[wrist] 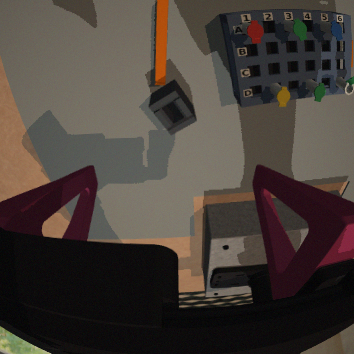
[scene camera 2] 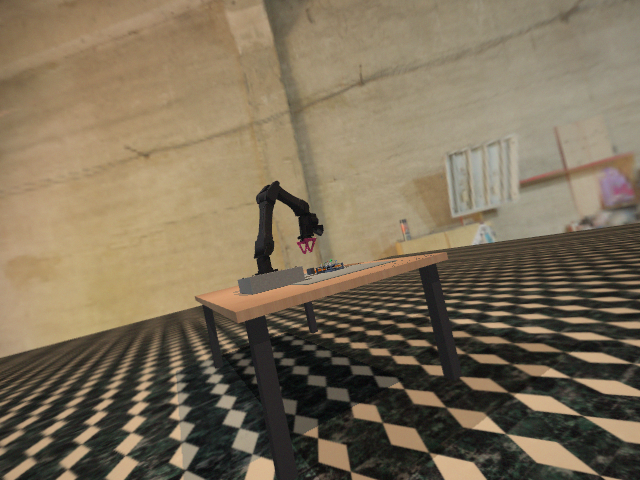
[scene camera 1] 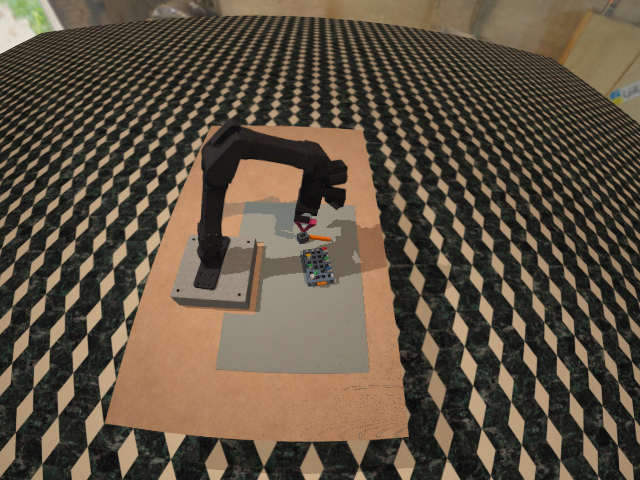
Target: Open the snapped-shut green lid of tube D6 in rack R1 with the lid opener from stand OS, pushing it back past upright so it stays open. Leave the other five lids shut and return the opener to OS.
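Seen in the pictures: gripper, fingertip midpoint: (wrist: 174, 173) (scene camera 2: 307, 253) (scene camera 1: 304, 220); arm's base at its link origin: (wrist: 264, 271) (scene camera 2: 266, 273) (scene camera 1: 212, 261).
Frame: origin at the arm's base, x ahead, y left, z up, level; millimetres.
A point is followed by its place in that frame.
Rack R1 (scene camera 1: 306, 266) @[x 311, y 30, z -16 mm] (wrist: 261, 60) @[x 335, y 87, z -34 mm] stands on the mat. At D6, at the right edge of the wrist view, a pale open tube mouth (wrist: 349, 88) @[x 328, y -10, z -21 mm] shows with part of a green lid (wrist: 351, 80) @[x 340, y 4, z -7 mm] swung off it. The red (wrist: 255, 32) @[x 361, y 102, z -15 mm], yellow (wrist: 283, 96) @[x 310, y 69, z -15 mm], blue (wrist: 337, 30) @[x 380, y 26, z -15 mm] and other two green lids (wrist: 300, 29) @[x 371, y 64, z -15 mm] (wrist: 319, 92) @[x 319, y 32, z -15 mm] look shut. Dark stand OS (scene camera 1: 301, 237) @[x 278, y 152, z -34 mm] (wrist: 172, 107) @[x 276, y 162, z -58 mm] has an empty slot. The orange opener (scene camera 1: 319, 238) @[x 343, y 167, z -52 mm] (wrist: 161, 45) @[x 341, y 171, z -50 mm] lies outside it, one end close beside it. My gripper (scene camera 1: 305, 227) @[x 287, y 162, z 54 mm] (scene camera 2: 307, 251) @[x 287, y 162, z 54 mm] (wrist: 174, 173) @[x 287, y 162, z 54 mm] is open and empty above the stand.
The grey mat (scene camera 1: 294, 330) @[x 290, y -176, z -64 mm] lies on the wooden table top (scene camera 1: 170, 372) @[x -63, y -351, z -67 mm]. The arm's grey base block (scene camera 1: 232, 279) @[x 82, y -55, z 0 mm] (scene camera 2: 271, 281) @[x -15, y -134, z -33 mm] (wrist: 230, 220) @[x 123, y 85, z -32 mm] stands left of the rack in scene camera 1. An orange part (scene camera 1: 321, 283) @[x 361, y -19, z -41 mm] sits at the rack's near end.
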